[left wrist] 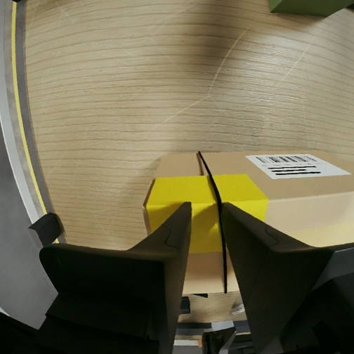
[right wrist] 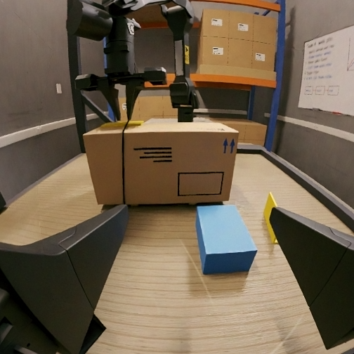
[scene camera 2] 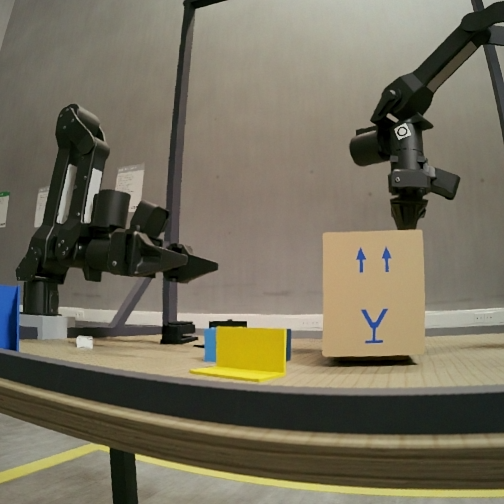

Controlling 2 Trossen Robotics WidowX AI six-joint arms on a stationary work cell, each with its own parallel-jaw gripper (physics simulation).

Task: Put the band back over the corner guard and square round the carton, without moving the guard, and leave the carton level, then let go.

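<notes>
The carton point(scene camera 2: 375, 290) point(left wrist: 227, 162) point(right wrist: 150, 180) stands upright and looks level. The yellow corner guard point(left wrist: 170, 192) point(right wrist: 112, 124) sits over a top edge of the carton. The thin black band point(left wrist: 223, 260) point(right wrist: 123, 170) lies across the guard and runs down the carton's side, close to vertical in the right wrist view. My left gripper point(scene camera 2: 406, 228) point(left wrist: 205, 208) point(right wrist: 123, 120) is partly open over the guard, with the band beside one fingertip and not pinched. My right gripper point(scene camera 2: 202, 262) point(right wrist: 201, 213) is wide open and empty, away from the carton.
A blue block point(scene camera 2: 210, 345) point(right wrist: 225, 240) and a yellow L-shaped piece point(scene camera 2: 252, 350) point(right wrist: 270, 220) stand on the table near the carton. A green block point(left wrist: 312, 5) is at the top right of the left wrist view. A blue panel point(scene camera 2: 9, 317) stands at the left edge of the scene view.
</notes>
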